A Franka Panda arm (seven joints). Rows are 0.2 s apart.
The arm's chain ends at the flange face. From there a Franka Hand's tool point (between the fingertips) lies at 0.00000 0.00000 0.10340 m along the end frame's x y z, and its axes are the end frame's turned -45 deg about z.
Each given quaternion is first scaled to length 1.
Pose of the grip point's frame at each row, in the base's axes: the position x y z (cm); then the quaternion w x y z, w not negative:
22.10 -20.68 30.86 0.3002 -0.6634 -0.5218 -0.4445
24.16 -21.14 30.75 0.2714 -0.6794 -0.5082 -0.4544
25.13 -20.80 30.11 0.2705 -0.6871 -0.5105 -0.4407
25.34 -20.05 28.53 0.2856 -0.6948 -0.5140 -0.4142
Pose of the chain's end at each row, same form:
19.24 -29.59 35.25 0.4474 -0.8126 -0.2282 -0.2958
20.63 -29.73 35.30 0.4246 -0.8222 -0.2095 -0.3160
21.72 -29.30 34.92 0.4185 -0.8301 -0.2087 -0.3036
22.42 -28.56 33.64 0.4224 -0.8386 -0.2090 -0.2734

